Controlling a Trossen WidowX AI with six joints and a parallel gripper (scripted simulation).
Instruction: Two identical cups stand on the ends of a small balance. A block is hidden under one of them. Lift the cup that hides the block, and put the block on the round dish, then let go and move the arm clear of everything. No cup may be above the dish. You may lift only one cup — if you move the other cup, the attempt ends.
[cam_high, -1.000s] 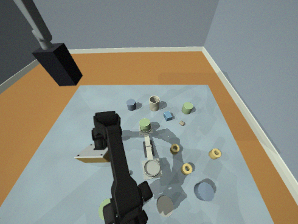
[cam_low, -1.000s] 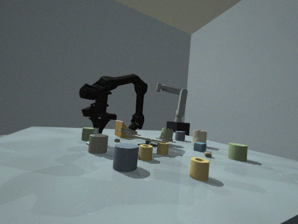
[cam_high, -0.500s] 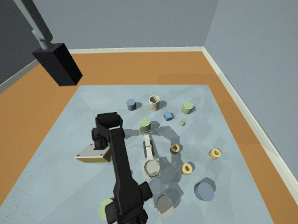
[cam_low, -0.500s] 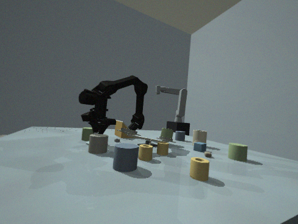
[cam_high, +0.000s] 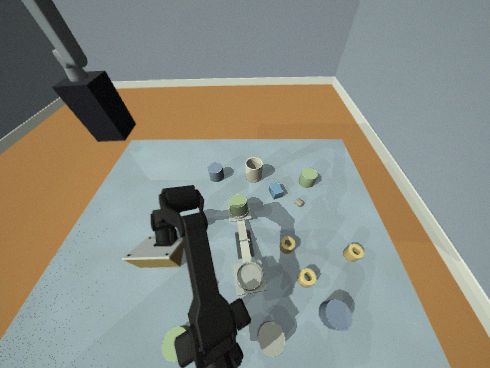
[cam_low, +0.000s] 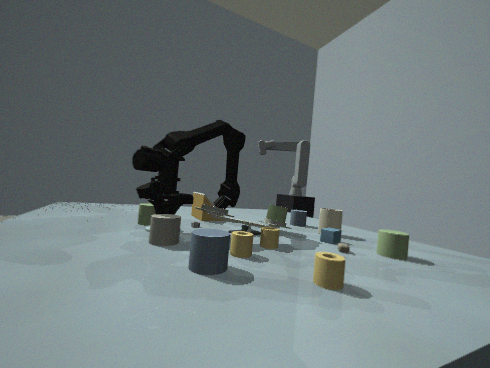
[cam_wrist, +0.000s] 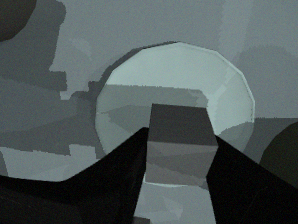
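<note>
My gripper tip is 1 cm below the grey block. Round my gripper tip: pale round dish (1 cm below); then blue cube (49 cm to the left, 22 cm ahead); then brown lump (43 cm to the left, 32 cm ahead, 1 cm below).
</note>
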